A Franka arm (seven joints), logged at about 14 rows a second.
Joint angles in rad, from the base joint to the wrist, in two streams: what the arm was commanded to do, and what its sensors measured. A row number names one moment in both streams.
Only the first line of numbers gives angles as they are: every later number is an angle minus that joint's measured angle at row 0.
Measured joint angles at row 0:
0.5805, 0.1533, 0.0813, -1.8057, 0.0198, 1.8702, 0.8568
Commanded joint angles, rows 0 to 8:
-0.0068, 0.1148, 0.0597, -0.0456, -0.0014, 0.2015, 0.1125
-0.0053, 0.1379, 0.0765, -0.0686, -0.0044, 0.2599, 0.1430
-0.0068, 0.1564, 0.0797, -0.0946, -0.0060, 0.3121, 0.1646
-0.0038, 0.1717, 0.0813, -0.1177, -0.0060, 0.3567, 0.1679
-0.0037, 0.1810, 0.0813, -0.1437, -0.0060, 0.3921, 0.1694
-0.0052, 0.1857, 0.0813, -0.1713, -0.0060, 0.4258, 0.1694
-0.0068, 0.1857, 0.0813, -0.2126, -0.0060, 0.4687, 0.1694
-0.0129, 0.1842, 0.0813, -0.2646, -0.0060, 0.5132, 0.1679
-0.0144, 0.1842, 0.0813, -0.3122, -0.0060, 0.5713, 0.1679
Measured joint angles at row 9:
0.0003, 0.2064, 0.0737, -0.1814, -0.0011, 0.4391, 0.1478
